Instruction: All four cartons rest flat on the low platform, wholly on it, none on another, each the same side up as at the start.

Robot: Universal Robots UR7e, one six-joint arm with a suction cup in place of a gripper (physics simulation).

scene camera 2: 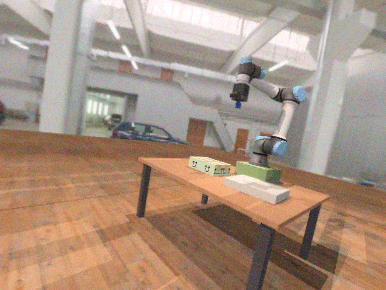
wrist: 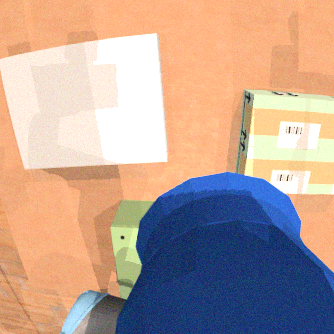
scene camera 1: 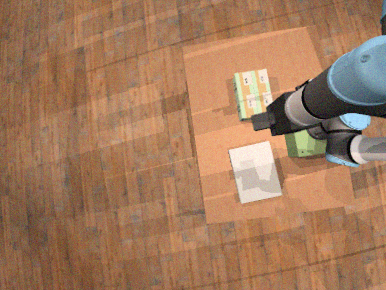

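Pixels of known places: end effector, tool point: (scene camera 2: 237,107) (wrist: 219,248); arm's base, origin of the base link: (scene camera 2: 257,164) (scene camera 1: 318,126).
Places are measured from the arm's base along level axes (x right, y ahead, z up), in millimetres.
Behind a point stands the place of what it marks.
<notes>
The green and orange cartons (scene camera 1: 256,90) (scene camera 2: 205,165) @[x 209, y 395, z -54 mm] (wrist: 265,145) @[x 146, y 308, z -26 mm] stand close together in one low block on the table; four white labels show on top in scene camera 1, and upright arrows mark the sides. The white low platform (scene camera 1: 257,175) @[x -224, y 362, z -60 mm] (scene camera 2: 255,188) @[x -255, y 485, z -62 mm] (wrist: 135,110) @[x -93, y 362, z -60 mm] lies apart from them, with no carton on it and the arm's shadow across it. My gripper, a blue suction cup (scene camera 2: 238,105) (wrist: 220,200), hangs high above the table, holding nothing and touching nothing. The arm hides its tip in scene camera 1. The cup hides part of the block in the wrist view.
The wooden table (scene camera 1: 215,65) @[x 513, y 484, z -108 mm] (scene camera 2: 170,167) @[x 368, y 593, z -108 mm] (wrist: 200,75) @[x 30, y 423, z -108 mm] bears the cartons and platform. A plain green block (scene camera 1: 300,147) @[x -99, y 125, z 2 mm] (scene camera 2: 257,171) @[x -78, y 142, z -29 mm] (wrist: 120,245) @[x -131, y 95, z 2 mm] is under the arm's base, near both. The arm reaches in over the right side in scene camera 1.
</notes>
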